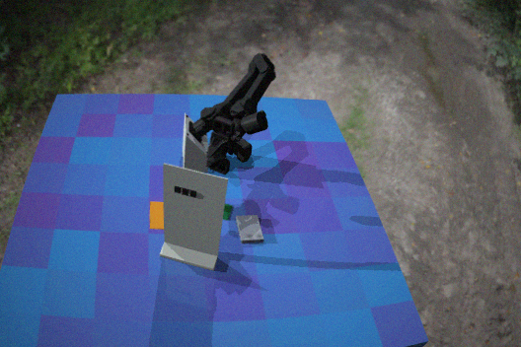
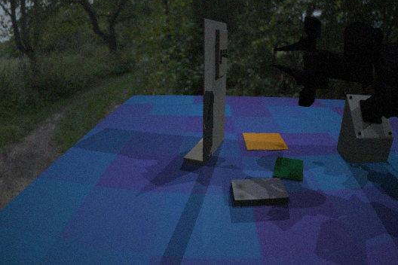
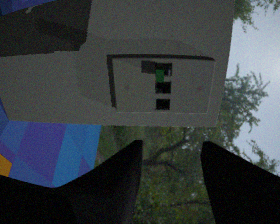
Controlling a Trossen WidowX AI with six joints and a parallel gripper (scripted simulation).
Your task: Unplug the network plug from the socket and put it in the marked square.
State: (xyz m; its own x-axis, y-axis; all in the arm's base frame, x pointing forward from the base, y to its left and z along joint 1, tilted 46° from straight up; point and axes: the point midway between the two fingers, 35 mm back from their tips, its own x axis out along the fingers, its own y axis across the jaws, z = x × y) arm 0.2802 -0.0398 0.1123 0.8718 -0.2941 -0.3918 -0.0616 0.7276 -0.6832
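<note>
Now: gripper tip 120 mm short of the network plug and 30 mm to the left of it. Also, from my gripper tip: orange marked square (10 mm behind, 120 mm to the right, 250 mm below); then green square patch (50 mm behind, 40 mm to the left, 250 mm below); then upright grey panel (130 mm ahead, 50 mm to the right, 100 mm below).
</note>
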